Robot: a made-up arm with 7 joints. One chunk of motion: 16 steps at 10 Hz.
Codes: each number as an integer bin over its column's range. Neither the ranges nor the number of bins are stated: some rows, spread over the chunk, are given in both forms.
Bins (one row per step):
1: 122 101 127 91 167 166 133
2: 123 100 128 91 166 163 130
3: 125 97 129 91 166 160 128
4: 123 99 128 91 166 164 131
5: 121 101 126 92 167 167 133
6: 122 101 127 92 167 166 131
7: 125 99 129 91 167 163 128
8: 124 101 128 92 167 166 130
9: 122 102 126 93 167 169 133
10: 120 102 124 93 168 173 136
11: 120 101 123 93 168 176 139
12: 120 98 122 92 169 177 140
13: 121 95 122 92 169 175 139
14: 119 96 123 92 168 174 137
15: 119 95 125 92 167 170 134
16: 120 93 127 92 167 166 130
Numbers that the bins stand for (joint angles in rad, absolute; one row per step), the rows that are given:
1: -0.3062 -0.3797 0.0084 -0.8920 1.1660 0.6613 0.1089
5: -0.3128 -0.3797 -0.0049 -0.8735 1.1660 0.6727 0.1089
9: -0.3062 -0.3720 -0.0049 -0.8549 1.1660 0.6953 0.1089
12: -0.3194 -0.4029 -0.0581 -0.8735 1.2109 0.7860 0.2094
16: -0.3194 -0.4415 0.0084 -0.8735 1.1660 0.6613 0.0659
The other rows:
2: -0.2996 -0.3875 0.0216 -0.8920 1.1436 0.6273 0.0659
3: -0.2865 -0.4106 0.0349 -0.8920 1.1436 0.5933 0.0372
4: -0.2996 -0.3952 0.0216 -0.8920 1.1436 0.6387 0.0802
6: -0.3062 -0.3797 0.0084 -0.8735 1.1660 0.6613 0.0802
7: -0.2865 -0.3952 0.0349 -0.8920 1.1660 0.6273 0.0372
8: -0.2931 -0.3797 0.0216 -0.8735 1.1660 0.6613 0.0659
10: -0.3194 -0.3720 -0.0315 -0.8549 1.1885 0.7407 0.1520
11: -0.3194 -0.3797 -0.0448 -0.8549 1.1885 0.7747 0.1951
13: -0.3128 -0.4261 -0.0581 -0.8735 1.2109 0.7633 0.1951
14: -0.3260 -0.4184 -0.0448 -0.8735 1.1885 0.7520 0.1664
15: -0.3260 -0.4261 -0.0182 -0.8735 1.1660 0.7067 0.1233

